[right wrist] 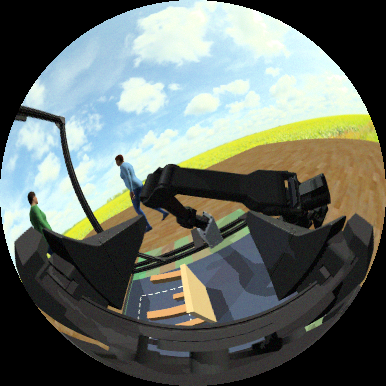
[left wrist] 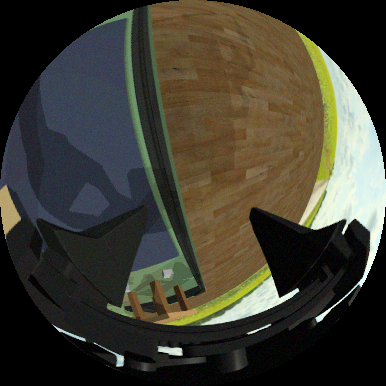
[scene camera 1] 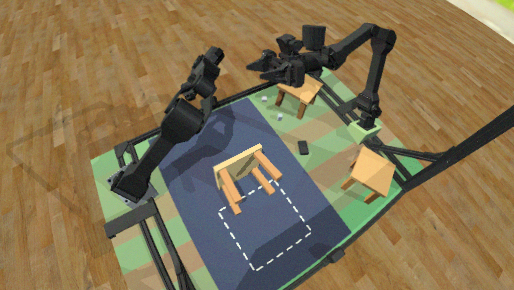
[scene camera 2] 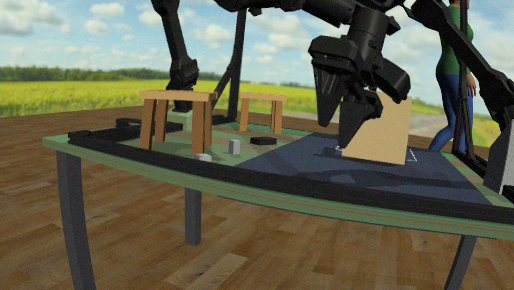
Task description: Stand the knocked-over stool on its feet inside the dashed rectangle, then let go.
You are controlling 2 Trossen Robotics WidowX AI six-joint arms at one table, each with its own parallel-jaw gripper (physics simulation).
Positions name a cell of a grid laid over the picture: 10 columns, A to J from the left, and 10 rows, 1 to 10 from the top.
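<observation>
Scene camera 1 shows my right gripper (scene camera 1: E3), open and holding nothing, with a light wooden stool (scene camera 1: E6) and a mat (scene camera 1: F8). Scene camera 2 shows my left gripper (scene camera 2: G5), which is open and holds nothing, and the stool (scene camera 2: H5). Left wrist view: my left gripper (left wrist: F6). Right wrist view: my right gripper (right wrist: F6) and the stool (right wrist: F8).
</observation>
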